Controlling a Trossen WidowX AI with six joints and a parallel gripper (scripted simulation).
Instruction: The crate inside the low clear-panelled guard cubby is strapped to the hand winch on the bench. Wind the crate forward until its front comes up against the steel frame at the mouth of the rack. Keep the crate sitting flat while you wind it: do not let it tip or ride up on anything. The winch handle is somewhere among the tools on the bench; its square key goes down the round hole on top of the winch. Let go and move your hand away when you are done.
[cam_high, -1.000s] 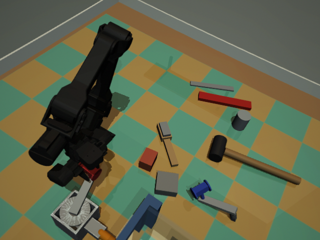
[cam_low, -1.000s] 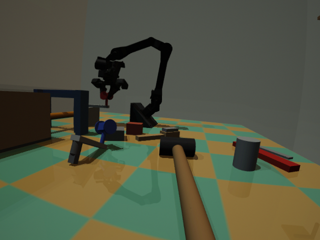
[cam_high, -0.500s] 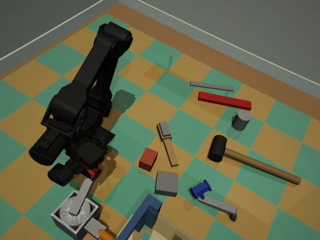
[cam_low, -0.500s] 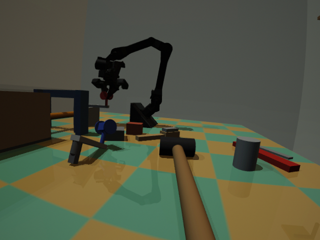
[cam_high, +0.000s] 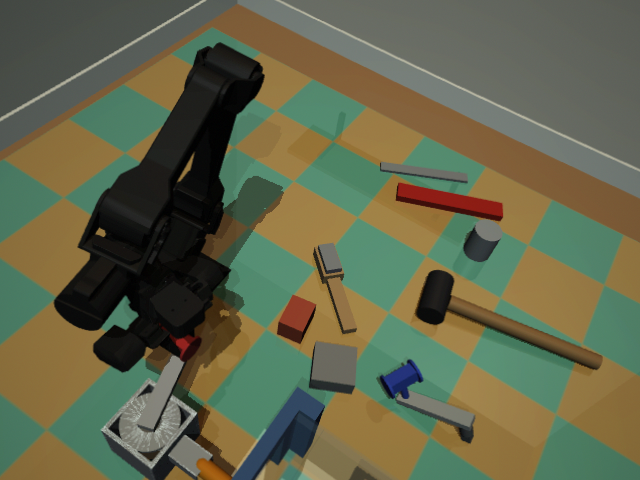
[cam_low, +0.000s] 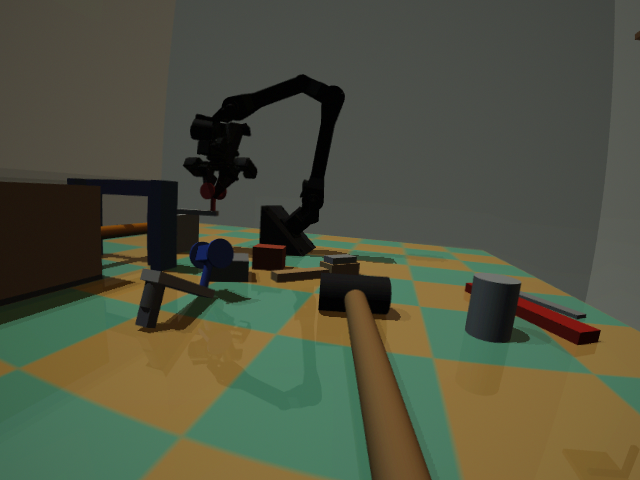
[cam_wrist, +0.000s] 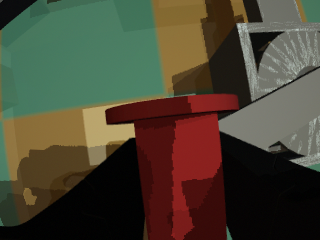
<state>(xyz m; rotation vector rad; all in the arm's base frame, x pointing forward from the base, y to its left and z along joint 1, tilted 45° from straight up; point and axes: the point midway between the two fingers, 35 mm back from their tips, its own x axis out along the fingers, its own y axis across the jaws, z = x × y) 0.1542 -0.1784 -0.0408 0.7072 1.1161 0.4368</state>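
Now: the boxy winch 100 mm to the right of my gripper tip and 100 mm below it. Also, from my gripper tip: red cylindrical grip 10 mm behind; then grey block 170 mm ahead, 160 mm to the left, 120 mm below; then red-knobbed winch handle 40 mm to the right, 30 mm below.
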